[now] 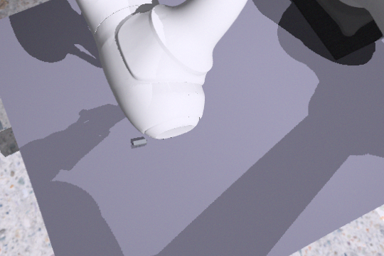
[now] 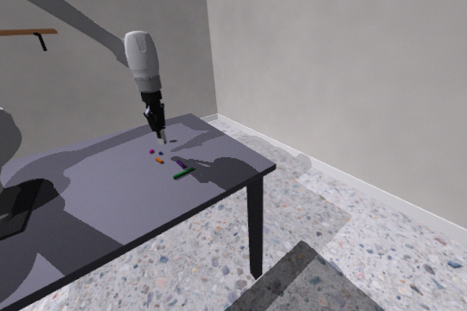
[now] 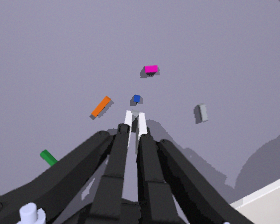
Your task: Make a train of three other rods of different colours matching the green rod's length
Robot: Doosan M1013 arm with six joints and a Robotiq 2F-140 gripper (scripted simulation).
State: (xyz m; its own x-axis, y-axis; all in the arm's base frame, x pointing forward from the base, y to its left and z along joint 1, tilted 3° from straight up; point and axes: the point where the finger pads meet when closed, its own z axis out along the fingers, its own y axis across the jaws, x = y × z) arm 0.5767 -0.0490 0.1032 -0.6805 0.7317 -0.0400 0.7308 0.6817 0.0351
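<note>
The blue rod is 20 mm behind my hand, 20 mm to the left of it and 80 mm below it. Also, from my hand: magenta rod (40 mm behind, 70 mm to the left, 80 mm below); orange rod (40 mm behind, 40 mm to the right, 80 mm below); purple rod (10 mm ahead, 130 mm to the right, 80 mm below).
</note>
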